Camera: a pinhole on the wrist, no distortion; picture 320 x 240 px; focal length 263.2 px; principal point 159.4 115.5 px. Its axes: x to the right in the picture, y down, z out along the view. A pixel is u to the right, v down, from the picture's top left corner.
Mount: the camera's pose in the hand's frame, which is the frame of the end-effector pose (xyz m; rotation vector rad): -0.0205 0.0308 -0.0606 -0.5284 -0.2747 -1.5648
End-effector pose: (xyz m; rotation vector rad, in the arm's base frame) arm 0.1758 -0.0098 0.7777 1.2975 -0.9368 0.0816
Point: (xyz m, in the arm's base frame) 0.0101 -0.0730 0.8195
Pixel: 207.2 29.2
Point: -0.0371 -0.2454 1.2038
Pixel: 99.0 203.5
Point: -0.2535 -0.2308 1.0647
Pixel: 123.9 81.8
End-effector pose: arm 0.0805 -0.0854 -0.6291 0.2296 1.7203 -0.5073
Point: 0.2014 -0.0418 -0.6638
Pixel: 186.3 108.5
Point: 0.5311 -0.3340 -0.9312
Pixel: 297.9 187.3
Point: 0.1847 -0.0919 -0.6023
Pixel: 309.2 14.3
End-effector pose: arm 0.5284 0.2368 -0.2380 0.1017 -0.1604 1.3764
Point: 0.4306 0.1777 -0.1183
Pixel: 229.7 22.9
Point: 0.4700 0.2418 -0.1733
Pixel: 241.7 126.3
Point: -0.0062 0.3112 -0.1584
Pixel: outside the picture
